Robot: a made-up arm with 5 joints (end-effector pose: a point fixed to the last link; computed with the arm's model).
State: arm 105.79 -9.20 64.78 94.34 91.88
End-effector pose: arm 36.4 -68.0 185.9 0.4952 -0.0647 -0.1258 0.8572
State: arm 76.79 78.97 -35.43 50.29 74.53
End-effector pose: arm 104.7 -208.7 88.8 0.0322 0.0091 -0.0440 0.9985
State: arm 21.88 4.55 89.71 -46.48 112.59
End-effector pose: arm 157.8 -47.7 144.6 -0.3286 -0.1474 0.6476 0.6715
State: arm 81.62 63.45 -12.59 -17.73 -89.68
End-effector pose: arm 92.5 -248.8 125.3 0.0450 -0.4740 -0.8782 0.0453
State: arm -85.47 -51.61 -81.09 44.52 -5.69
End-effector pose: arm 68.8 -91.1 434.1 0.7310 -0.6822 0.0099 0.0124
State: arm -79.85 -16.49 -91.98 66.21 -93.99
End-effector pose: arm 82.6 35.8 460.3 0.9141 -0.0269 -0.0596 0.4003
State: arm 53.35 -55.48 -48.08 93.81 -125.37
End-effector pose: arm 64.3 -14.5 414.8 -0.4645 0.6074 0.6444 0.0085
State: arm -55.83 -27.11 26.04 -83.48 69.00
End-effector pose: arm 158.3 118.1 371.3 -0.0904 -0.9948 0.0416 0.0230
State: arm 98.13 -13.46 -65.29 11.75 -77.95
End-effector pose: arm 44.2 -82.0 480.7 -0.1481 -0.9687 -0.1994 0.0020
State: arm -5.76 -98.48 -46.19 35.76 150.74
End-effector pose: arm -90.2 -25.8 354.3 0.9332 0.3196 0.1600 0.0374
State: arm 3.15 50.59 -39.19 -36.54 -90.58
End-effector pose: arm 351.8 -25.7 268.3 0.5980 -0.5957 -0.4001 0.3570
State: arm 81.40 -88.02 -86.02 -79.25 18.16
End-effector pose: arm 30.4 168.8 204.6 0.1086 0.0965 -0.5391 0.8296
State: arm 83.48 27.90 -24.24 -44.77 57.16
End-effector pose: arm 85.6 -259.8 323.5 -0.8495 -0.3273 -0.1040 0.4005
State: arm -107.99 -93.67 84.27 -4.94 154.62
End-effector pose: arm 34.2 130.3 281.2 0.2949 0.7327 -0.4704 0.3935
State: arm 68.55 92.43 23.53 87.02 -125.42
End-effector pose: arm 64.9 -24.6 116.4 0.4147 -0.7233 0.5462 0.0805
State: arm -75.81 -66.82 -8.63 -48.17 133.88
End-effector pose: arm 68.7 -30.0 441.9 -0.4441 -0.8480 -0.2813 0.0673
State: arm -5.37 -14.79 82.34 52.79 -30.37
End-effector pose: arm 130.7 -4.0 153.1 -0.0863 0.2470 -0.2318 0.9369
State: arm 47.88 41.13 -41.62 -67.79 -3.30
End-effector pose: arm 227.2 -193.2 333.2 -0.3503 -0.9175 -0.0855 0.1679
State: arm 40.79 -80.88 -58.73 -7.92 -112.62
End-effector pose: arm -72.8 106.6 364.4 -0.5313 0.6972 -0.4709 0.0992
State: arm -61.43 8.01 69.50 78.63 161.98
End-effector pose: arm 100.4 42.3 165.7 -0.4111 -0.3588 -0.7859 0.2909
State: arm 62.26 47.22 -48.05 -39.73 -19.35
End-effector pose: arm 186.4 -250.5 310.8 -0.3116 -0.8533 -0.2809 0.3098
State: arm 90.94 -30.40 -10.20 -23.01 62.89
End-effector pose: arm 53.8 -132.3 439.2 -0.9427 -0.2434 -0.0607 0.2200
